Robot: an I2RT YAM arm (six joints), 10 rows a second.
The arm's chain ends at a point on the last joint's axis. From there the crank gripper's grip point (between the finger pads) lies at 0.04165 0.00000 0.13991 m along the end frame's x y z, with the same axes.
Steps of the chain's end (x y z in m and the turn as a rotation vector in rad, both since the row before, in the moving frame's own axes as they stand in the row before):
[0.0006 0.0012 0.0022 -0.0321 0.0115 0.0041]
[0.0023 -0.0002 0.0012 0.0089 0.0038 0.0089]
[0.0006 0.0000 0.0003 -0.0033 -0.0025 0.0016]
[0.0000 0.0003 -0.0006 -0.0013 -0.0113 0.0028]
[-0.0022 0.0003 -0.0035 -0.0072 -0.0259 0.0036]
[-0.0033 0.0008 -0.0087 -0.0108 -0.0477 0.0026]
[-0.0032 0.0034 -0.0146 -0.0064 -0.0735 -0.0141]
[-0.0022 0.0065 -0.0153 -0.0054 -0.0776 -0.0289]
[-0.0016 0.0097 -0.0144 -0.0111 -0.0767 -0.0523]
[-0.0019 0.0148 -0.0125 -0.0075 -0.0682 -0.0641]
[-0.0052 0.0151 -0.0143 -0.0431 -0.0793 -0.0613]
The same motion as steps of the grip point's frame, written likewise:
[0.0022 0.0059 0.0016 -0.0321 0.0115 0.0041]
[0.0028 -0.0011 0.0010 0.0089 0.0038 0.0089]
[0.0002 0.0005 0.0004 -0.0033 -0.0025 0.0016]
[-0.0016 0.0006 -0.0001 -0.0013 -0.0113 0.0028]
[-0.0058 0.0015 -0.0025 -0.0072 -0.0259 0.0036]
[-0.0100 0.0024 -0.0069 -0.0108 -0.0477 0.0026]
[-0.0136 0.0038 -0.0119 -0.0064 -0.0735 -0.0141]
[-0.0132 0.0062 -0.0125 -0.0054 -0.0776 -0.0289]
[-0.0125 0.0094 -0.0116 -0.0111 -0.0767 -0.0523]
[-0.0116 0.0135 -0.0100 -0.0075 -0.0682 -0.0641]
[-0.0163 0.0190 -0.0115 -0.0431 -0.0793 -0.0613]

